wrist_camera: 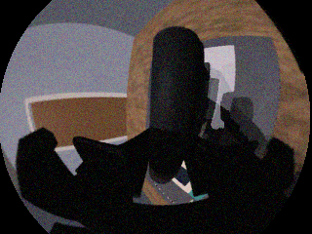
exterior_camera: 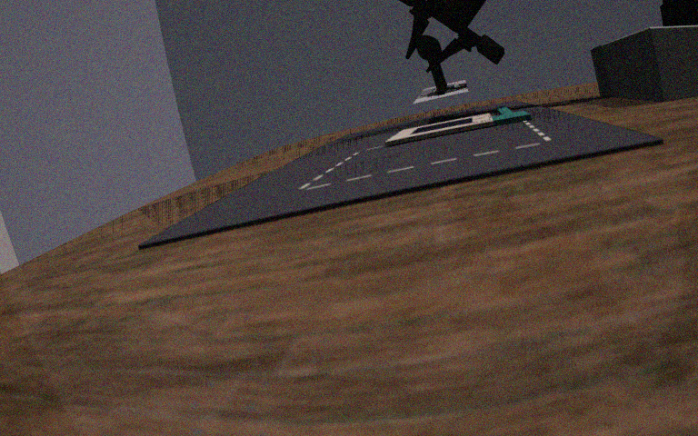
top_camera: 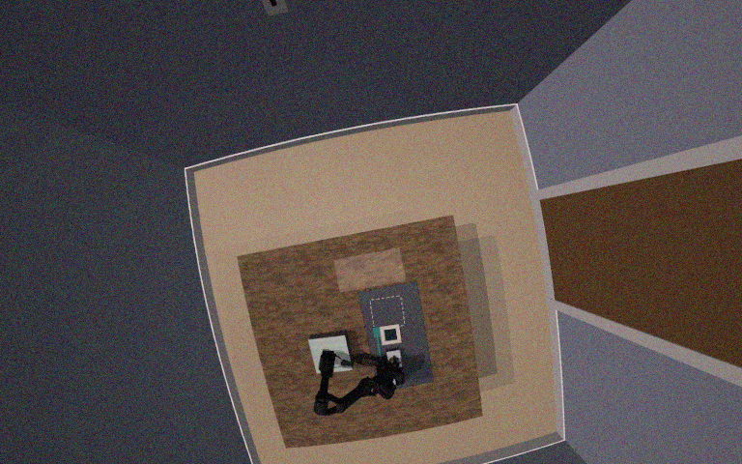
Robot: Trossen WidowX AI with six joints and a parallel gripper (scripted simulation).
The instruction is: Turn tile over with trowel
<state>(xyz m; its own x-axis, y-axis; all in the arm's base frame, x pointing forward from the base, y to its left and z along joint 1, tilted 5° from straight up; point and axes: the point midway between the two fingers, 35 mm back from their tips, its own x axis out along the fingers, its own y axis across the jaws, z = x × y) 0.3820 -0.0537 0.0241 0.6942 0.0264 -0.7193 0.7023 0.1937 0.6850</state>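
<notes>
Right now my gripper tip is 160 mm to the right of the tile, 90 mm above it and 50 mm past it. Round my gripper tip: teal-handled trowel 120 mm to the left, 120 mm behind, 90 mm below.
</notes>
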